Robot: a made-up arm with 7 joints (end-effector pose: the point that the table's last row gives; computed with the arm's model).
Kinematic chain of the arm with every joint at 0, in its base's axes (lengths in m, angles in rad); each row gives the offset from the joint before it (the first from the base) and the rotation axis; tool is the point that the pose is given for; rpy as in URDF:
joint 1: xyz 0 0 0.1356 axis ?
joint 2: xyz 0 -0.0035 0.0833 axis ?
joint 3: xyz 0 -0.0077 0.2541 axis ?
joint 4: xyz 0 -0.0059 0.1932 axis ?
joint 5: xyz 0 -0.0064 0.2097 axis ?
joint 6: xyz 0 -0.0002 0.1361 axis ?
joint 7: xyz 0 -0.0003 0.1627 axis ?
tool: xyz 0 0 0 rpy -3.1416 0 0
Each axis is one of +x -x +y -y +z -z.
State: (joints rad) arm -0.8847 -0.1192 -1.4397 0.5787 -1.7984 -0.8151 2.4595
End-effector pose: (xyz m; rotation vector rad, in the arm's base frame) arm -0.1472 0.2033 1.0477 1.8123 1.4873 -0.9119
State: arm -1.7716 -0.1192 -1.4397 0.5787 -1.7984 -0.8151 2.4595
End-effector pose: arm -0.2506 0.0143 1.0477 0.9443 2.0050 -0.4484
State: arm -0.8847 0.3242 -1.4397 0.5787 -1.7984 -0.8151 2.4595
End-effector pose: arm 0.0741 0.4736 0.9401 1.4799 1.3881 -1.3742
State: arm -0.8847 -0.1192 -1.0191 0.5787 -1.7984 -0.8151 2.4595
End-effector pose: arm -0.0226 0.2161 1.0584 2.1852 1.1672 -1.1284
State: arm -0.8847 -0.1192 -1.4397 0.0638 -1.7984 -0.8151 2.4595
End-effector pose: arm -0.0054 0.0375 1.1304 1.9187 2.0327 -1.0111
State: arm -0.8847 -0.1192 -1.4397 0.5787 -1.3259 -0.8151 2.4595
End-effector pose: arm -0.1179 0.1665 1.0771 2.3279 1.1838 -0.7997
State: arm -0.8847 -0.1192 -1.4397 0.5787 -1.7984 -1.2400 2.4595
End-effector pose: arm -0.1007 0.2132 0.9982 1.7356 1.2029 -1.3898
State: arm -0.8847 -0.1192 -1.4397 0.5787 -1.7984 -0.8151 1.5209
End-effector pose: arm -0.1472 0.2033 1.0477 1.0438 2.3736 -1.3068
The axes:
joint 1: -z
joint 2: +y
joint 3: -z
joint 4: +y
joint 5: -z
joint 6: +y
joint 7: -z

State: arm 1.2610 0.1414 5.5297 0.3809 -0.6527 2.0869 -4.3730
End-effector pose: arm 0.2304 -0.1248 0.8504 0.7606 -0.3631 -1.1987
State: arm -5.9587 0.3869 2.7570 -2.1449 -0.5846 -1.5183 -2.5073
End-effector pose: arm 0.2526 0.0920 0.2859 -0.8667 1.2005 -2.3618
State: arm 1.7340 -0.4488 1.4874 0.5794 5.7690 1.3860 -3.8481
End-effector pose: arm -0.2879 0.2642 0.8765 1.0873 1.4852 1.7606
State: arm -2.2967 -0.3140 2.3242 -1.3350 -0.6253 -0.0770 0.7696
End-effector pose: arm -0.3636 -0.1394 0.8484 -2.3553 0.3812 -1.5838
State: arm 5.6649 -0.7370 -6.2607 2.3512 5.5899 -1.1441 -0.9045
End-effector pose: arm 0.1674 -0.0366 0.6440 -1.5913 -1.7250 0.4228
